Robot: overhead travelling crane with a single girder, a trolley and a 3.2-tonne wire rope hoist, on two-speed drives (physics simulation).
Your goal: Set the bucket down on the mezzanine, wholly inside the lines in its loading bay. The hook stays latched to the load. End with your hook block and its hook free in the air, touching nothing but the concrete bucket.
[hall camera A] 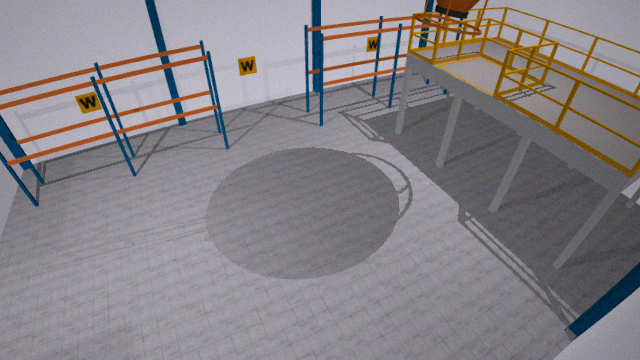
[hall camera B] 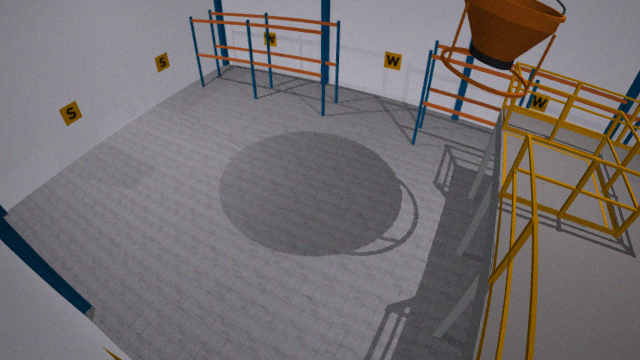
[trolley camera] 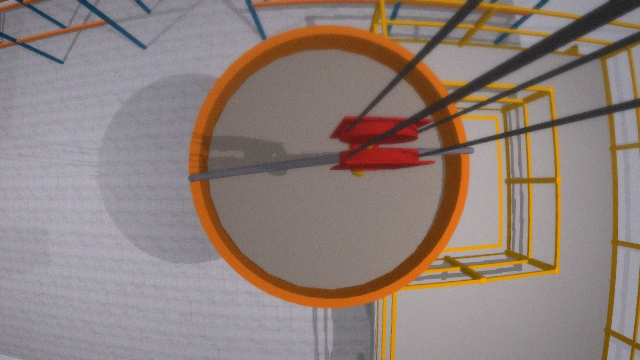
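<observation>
The orange concrete bucket (hall camera A: pixel 456 6) (hall camera B: pixel 512 30) (trolley camera: pixel 320 230) hangs in the air near the mezzanine's open edge, its lower ring (hall camera A: pixel 447 25) (hall camera B: pixel 482 87) below it. The red hook block (trolley camera: pixel 382 159) is over the bucket's mouth; my hook (trolley camera: pixel 358 173) shows in part below it, latched on the grey bail (trolley camera: pixel 270 167). In the trolley view the bucket covers the left part of the loading bay, whose yellow line (trolley camera: pixel 500 185) shows to its right. The mezzanine (hall camera A: pixel 595 117) (hall camera B: pixel 585 300) (trolley camera: pixel 500 320) is pale with grey legs. Whether the ring is clear of the railing is hard to tell.
Yellow railings (hall camera A: pixel 567 105) (hall camera B: pixel 534 250) (trolley camera: pixel 557 180) stand on the mezzanine and flank the bay on three sides in the trolley view. Blue and orange racks (hall camera A: pixel 210 93) (hall camera B: pixel 323 75) stand by the wall. The bucket's round shadow (hall camera A: pixel 302 215) (hall camera B: pixel 310 195) (trolley camera: pixel 145 170) lies on the floor.
</observation>
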